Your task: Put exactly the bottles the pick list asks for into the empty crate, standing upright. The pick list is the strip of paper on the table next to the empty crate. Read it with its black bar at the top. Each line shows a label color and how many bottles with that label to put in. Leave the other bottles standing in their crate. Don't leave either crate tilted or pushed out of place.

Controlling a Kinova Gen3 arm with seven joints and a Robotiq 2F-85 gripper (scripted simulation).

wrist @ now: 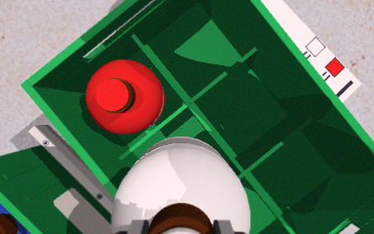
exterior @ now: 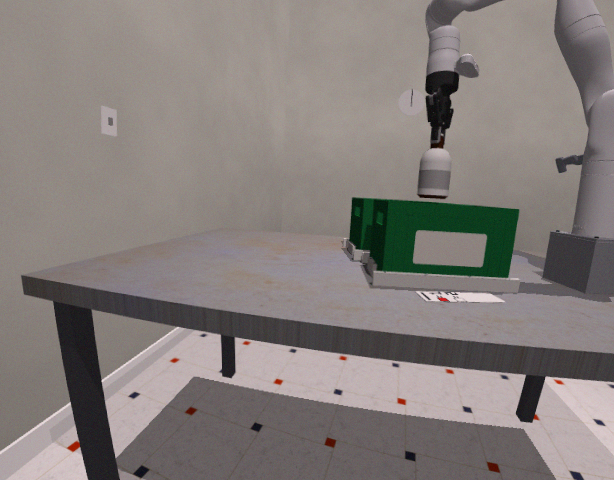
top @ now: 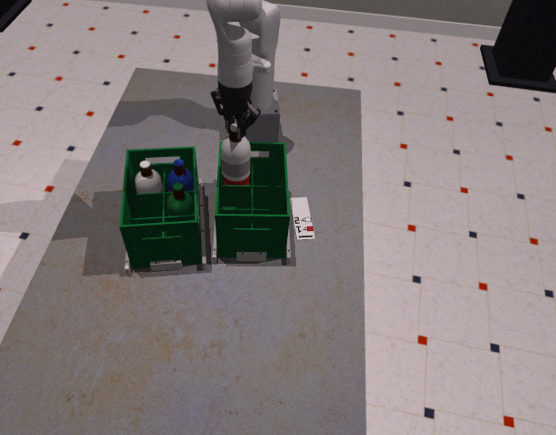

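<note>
The red-label bottle is 250 mm below my hand, 90 mm behind it and 20 mm to the right of it. The rest, counted from my hand: green bottle: 250 mm below, 140 mm to the right, 50 mm ahead; then blue bottle: 250 mm below, 170 mm to the right, 40 mm behind; then pick list: 330 mm below, 180 mm to the left, 40 mm behind.
</note>
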